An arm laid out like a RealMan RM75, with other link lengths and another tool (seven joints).
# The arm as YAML. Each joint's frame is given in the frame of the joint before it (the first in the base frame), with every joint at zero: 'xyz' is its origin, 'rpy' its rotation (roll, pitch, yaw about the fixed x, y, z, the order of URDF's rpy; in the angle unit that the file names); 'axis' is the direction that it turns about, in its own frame. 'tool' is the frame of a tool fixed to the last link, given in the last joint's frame.
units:
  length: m
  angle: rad
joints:
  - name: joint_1
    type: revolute
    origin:
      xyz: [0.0, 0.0, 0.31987]
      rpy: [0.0, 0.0, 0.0]
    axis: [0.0, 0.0, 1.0]
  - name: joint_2
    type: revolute
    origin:
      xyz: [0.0, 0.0, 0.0]
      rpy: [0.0, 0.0, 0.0]
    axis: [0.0, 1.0, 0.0]
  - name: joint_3
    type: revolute
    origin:
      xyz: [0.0, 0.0, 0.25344]
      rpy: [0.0, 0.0, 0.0]
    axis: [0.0, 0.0, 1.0]
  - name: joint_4
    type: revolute
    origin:
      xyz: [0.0, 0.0, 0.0]
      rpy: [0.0, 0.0, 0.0]
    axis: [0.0, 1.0, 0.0]
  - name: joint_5
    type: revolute
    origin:
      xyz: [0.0, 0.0, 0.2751]
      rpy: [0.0, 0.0, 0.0]
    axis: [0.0, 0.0, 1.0]
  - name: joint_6
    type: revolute
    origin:
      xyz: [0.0, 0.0, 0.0]
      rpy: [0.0, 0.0, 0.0]
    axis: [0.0, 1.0, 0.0]
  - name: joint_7
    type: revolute
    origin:
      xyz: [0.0, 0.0, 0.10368]
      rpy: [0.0, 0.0, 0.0]
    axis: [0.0, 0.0, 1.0]
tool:
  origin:
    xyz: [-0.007, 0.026, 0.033]
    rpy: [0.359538, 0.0, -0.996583]
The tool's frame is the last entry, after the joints.
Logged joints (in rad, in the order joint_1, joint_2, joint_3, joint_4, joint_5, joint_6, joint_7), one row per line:
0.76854 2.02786 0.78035 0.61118 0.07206 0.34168 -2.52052
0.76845 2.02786 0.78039 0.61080 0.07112 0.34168 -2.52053
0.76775 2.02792 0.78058 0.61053 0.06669 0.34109 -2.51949
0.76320 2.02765 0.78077 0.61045 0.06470 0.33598 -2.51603
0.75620 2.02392 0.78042 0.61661 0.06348 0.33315 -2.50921
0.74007 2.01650 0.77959 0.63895 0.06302 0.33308 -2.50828
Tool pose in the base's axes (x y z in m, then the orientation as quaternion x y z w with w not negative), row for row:
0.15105 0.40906 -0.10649 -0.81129 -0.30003 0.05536 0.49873
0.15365 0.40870 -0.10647 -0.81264 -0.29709 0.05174 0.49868
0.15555 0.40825 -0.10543 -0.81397 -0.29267 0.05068 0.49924
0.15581 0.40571 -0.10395 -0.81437 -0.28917 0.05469 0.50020
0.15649 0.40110 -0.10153 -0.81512 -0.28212 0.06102 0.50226
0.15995 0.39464 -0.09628 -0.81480 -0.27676 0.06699 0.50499
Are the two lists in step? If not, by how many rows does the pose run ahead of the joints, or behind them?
The pose runs 2 rows ahead of the joints: the pose in row i belongs to the joints in row i + 2.
